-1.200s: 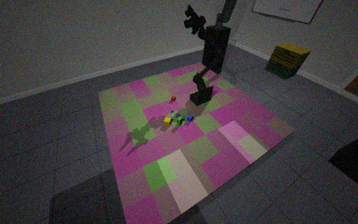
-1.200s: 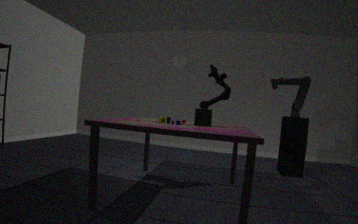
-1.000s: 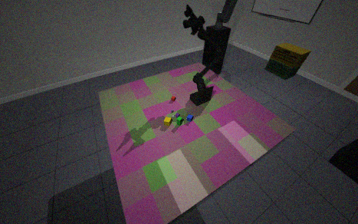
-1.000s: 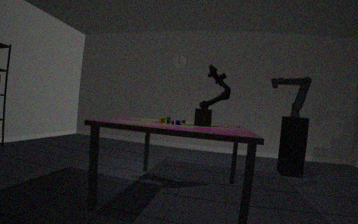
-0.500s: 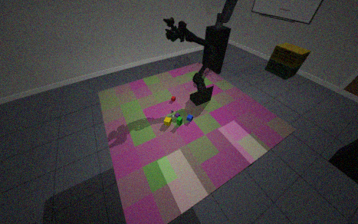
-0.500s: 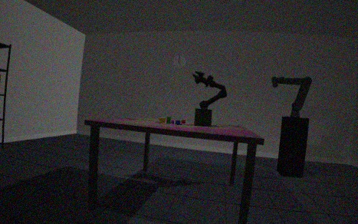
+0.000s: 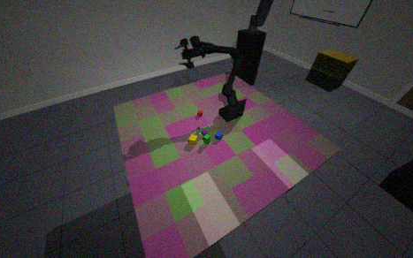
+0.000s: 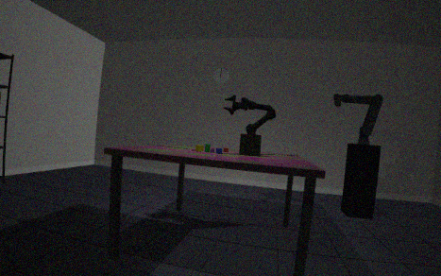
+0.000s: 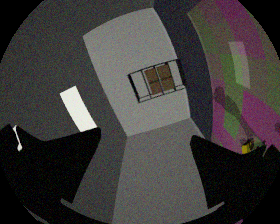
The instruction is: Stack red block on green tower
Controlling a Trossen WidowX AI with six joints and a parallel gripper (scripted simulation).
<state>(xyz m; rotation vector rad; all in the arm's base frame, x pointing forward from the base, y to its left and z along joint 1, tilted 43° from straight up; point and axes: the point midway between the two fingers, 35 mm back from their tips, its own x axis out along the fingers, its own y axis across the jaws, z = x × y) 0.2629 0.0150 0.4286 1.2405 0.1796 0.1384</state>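
My gripper tip is 42 cm above the red block, 14 cm to the right of it and 8 cm past it. From my gripper tip the other things lie so: blue block (42 cm to the left, 42 cm below, 9 cm behind); then yellow block (42 cm below, 37 cm to the left, 8 cm ahead).
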